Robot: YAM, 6 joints.
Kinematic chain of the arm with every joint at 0, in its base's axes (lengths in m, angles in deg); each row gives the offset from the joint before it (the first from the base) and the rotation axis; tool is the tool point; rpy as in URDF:
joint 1: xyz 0 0 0.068 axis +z
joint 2: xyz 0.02 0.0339 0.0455 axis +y
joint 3: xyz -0.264 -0.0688 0 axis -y
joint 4: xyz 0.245 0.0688 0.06 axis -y
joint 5: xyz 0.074 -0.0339 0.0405 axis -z
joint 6: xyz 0.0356 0 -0.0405 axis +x
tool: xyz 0 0 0 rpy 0 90 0
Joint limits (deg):
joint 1: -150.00..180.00
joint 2: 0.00..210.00
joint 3: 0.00..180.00
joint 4: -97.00..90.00
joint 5: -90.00..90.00
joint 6: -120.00..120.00
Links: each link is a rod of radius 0.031 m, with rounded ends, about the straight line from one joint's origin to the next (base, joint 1, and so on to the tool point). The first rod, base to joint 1, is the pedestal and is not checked.
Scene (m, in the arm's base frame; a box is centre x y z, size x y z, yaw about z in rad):
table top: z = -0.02
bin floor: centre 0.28 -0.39 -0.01 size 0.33 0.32 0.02 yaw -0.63
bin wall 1: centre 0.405 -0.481 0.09 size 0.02 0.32 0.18 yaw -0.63
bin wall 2: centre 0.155 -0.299 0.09 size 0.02 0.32 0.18 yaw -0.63
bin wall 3: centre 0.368 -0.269 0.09 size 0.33 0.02 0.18 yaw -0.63
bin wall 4: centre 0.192 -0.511 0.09 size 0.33 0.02 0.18 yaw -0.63
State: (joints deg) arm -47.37 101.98 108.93 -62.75 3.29 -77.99
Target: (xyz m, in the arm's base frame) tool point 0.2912 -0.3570 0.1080
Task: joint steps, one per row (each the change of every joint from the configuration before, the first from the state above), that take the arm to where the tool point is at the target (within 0.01 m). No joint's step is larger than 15 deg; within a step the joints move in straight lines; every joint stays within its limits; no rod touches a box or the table.
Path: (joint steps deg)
1: -1.06 11.58 -1.27 2.91 0.03 0.00
2: -1.05 11.58 -1.27 2.91 0.02 0.00
3: -1.06 11.58 -1.26 2.91 0.03 0.00

